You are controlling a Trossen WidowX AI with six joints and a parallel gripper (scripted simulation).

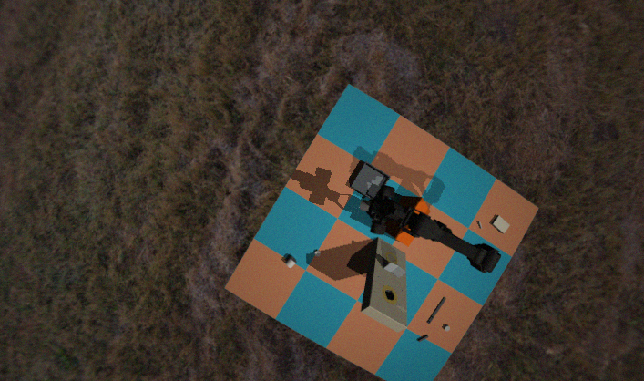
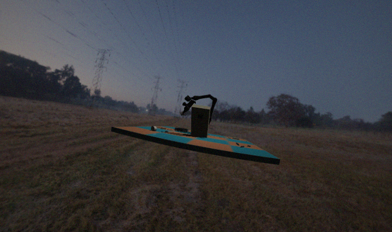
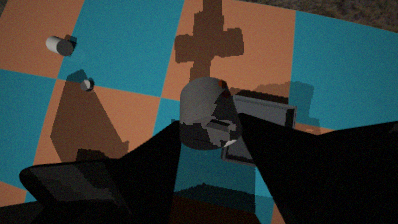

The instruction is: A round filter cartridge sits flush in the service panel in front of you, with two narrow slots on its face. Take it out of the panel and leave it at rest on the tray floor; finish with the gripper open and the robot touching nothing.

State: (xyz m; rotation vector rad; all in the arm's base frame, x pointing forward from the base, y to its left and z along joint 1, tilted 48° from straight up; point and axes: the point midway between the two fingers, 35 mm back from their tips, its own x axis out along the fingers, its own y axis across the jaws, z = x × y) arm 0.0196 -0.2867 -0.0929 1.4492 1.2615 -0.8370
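The grey square tray is 130 mm behind my gripper tip, 10 mm to the left of it and 220 mm below it. The rest, counted from my gripper tip: round filter cartridge (right at my gripper tip); cream block (230 mm behind, 780 mm to the left, 230 mm below); service panel (270 mm ahead, 250 mm to the left, 70 mm below).
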